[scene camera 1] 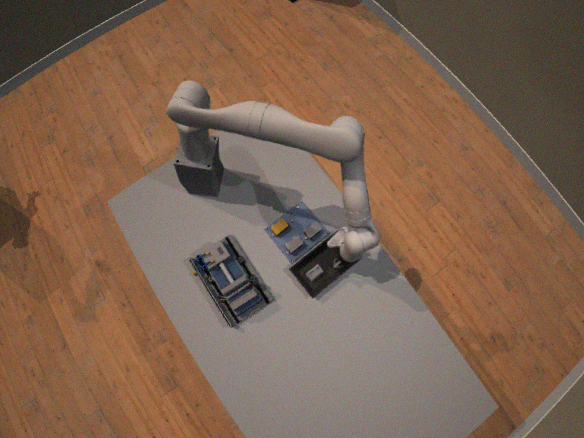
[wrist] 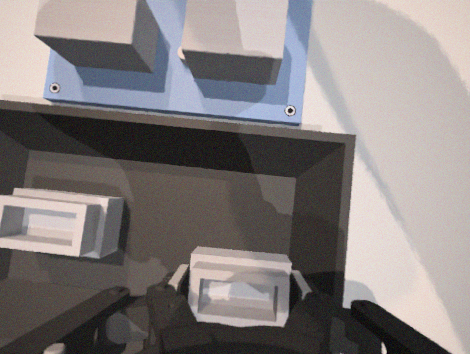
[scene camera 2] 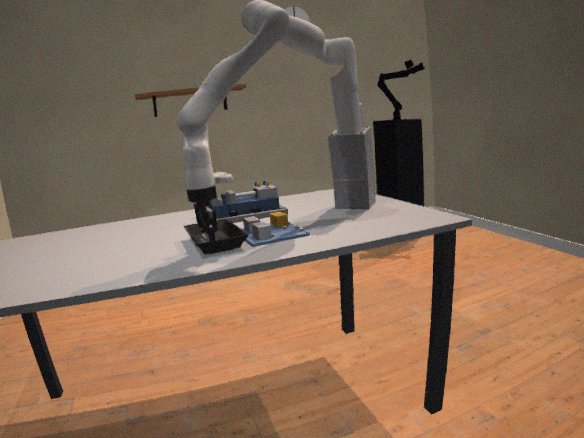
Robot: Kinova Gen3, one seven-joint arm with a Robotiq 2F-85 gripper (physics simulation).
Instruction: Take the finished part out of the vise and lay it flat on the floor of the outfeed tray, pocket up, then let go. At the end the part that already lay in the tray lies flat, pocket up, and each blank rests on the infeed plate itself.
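Where they show: gripper, fingertip midpoint: point(wrist: 238, 282); arm's base, origin of the base link: point(scene camera 1: 196, 149) point(scene camera 2: 349, 131).
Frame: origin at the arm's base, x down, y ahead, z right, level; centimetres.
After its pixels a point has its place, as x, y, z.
My gripper point(scene camera 2: 209, 238) {25.8, 58.2, -18.7} point(wrist: 238, 282) {25.8, 58.2, -18.7} points down inside the outfeed tray point(scene camera 1: 320, 286) {25.5, 60.6, -5.6} point(scene camera 2: 220, 245) {25.5, 56.3, -23.3} point(wrist: 350, 200) {23.7, 52.4, -24.5}, at its right end in the wrist view. It is shut on the finished part point(wrist: 240, 260) {24.6, 56.5, -18.7}, pocket up. The part is low in the tray; its underside is hidden, so contact with the floor cannot be told. The other part point(scene camera 1: 314, 272) {24.7, 55.2, -7.2} point(wrist: 87, 231) {23.7, 55.5, -9.9} lies flat, pocket up, at the left in the wrist view, apart from the held one. Two grey blanks, one point(scene camera 1: 294, 245) {23.6, 42.8, -7.9} point(wrist: 85, 20) {23.6, 43.0, -8.3} left and one point(scene camera 1: 313, 230) {23.5, 43.0, -17.1} point(wrist: 235, 30) {23.6, 43.1, -17.3} right, stand on the infeed plate point(scene camera 1: 305, 215) {27.1, 35.8, -19.5} point(scene camera 2: 290, 236) {27.2, 36.2, -22.3} point(wrist: 175, 101) {27.2, 46.3, -13.0}.
A yellow block point(scene camera 1: 280, 227) {23.5, 34.1, -8.3} point(scene camera 2: 279, 219) {24.6, 34.6, -11.3} stands on the plate behind the blanks. The plate lies close beside the tray's long wall. The vise point(scene camera 1: 217, 252) {18.4, 28.0, 15.8} point(scene camera 2: 250, 204) {23.1, 35.7, 12.3} stands across the table from them. The tray's dark walls rise around both parts.
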